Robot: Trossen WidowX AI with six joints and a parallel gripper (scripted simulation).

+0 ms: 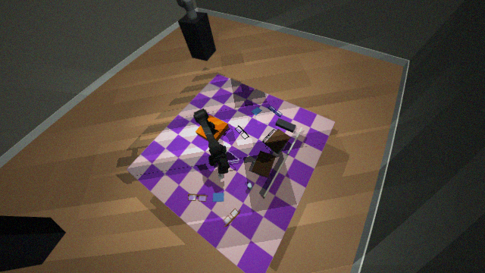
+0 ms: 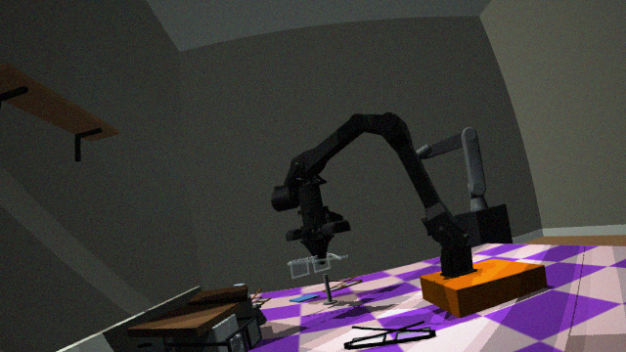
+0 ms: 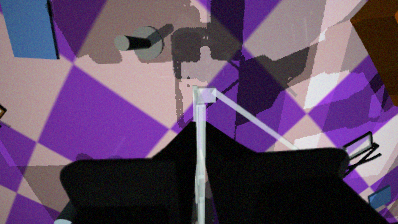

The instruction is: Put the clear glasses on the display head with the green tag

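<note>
Right now my gripper tip is 10 cm above the round foot, 8 cm to the left of it and 2 cm past it. From my gripper tip the other things lie so: black case: 54 cm to the left, 29 cm ahead, 11 cm below.
</note>
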